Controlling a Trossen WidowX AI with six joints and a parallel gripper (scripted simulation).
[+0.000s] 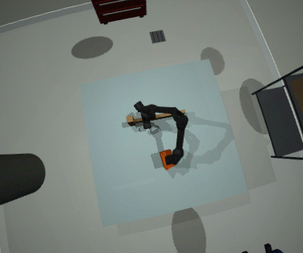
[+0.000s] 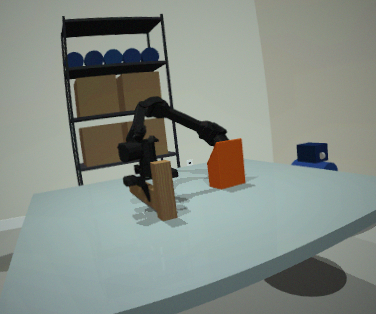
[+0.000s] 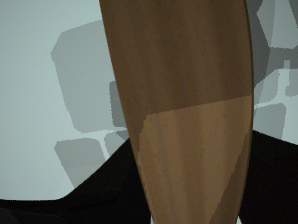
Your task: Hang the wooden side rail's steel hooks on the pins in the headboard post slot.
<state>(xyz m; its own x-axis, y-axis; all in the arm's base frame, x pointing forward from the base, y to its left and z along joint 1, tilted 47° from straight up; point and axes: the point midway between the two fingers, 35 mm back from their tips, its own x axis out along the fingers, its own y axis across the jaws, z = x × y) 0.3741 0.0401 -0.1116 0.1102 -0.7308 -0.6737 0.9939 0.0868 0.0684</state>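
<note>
My gripper tip is now 12 cm to the right of the wooden headboard post and 5 cm below it.
</note>
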